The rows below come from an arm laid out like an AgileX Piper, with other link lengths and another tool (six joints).
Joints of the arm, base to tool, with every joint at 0 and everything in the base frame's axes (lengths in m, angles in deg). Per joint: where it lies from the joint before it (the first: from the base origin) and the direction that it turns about. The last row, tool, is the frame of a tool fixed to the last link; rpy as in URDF.
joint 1: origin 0 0 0.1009 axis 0 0 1
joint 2: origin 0 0 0 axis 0 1 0
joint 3: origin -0.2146 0 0.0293 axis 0 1 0
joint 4: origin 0.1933 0 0.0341 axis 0.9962 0 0.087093
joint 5: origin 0 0 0 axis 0 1 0
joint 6: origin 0.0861 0 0.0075 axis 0.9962 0 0.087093
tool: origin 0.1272 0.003 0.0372 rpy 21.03 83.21 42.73
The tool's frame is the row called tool.
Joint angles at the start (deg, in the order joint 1, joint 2, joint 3, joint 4, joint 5, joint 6):
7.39, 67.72, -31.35, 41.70, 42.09, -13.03
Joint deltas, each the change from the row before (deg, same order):
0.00, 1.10, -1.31, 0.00, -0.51, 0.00
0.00, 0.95, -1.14, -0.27, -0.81, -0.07
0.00, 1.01, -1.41, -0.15, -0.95, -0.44
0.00, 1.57, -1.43, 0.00, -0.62, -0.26
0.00, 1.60, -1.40, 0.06, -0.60, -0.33
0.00, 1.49, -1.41, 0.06, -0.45, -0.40
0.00, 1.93, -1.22, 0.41, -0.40, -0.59
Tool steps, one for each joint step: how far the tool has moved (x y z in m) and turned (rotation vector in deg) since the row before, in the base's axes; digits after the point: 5 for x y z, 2 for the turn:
0.00662, -0.00020, 0.00246, -0.10, -0.61, -0.29
0.00681, -0.00119, 0.00212, -0.43, -0.89, -0.26
0.00845, -0.00095, 0.00361, -0.46, -1.37, -0.11
0.00718, -0.00028, 0.00106, -0.26, -0.47, -0.14
0.00702, -0.00015, 0.00069, -0.24, -0.42, -0.11
0.00666, 0.00014, 0.00096, -0.22, -0.45, 0.04
0.00560, 0.00067, -0.00185, -0.07, 0.16, 0.03

